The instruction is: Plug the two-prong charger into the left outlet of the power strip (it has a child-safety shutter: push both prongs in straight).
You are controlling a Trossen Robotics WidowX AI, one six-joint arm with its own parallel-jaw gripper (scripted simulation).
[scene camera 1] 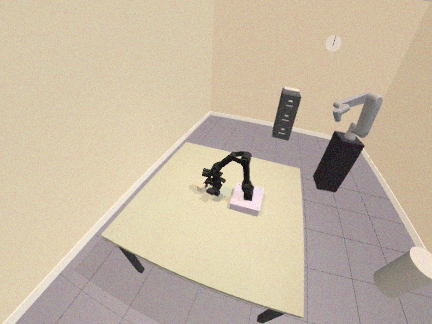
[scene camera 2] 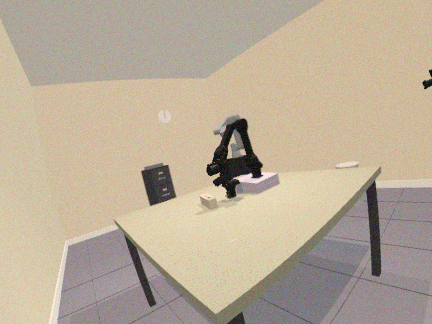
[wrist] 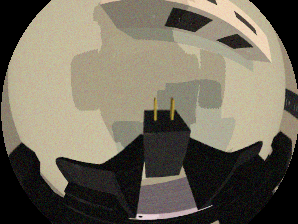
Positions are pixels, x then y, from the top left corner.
Labels:
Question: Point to a two-prong charger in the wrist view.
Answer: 166, 136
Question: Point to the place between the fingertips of my gripper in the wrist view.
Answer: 160, 137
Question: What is my gripper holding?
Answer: A two-prong charger.

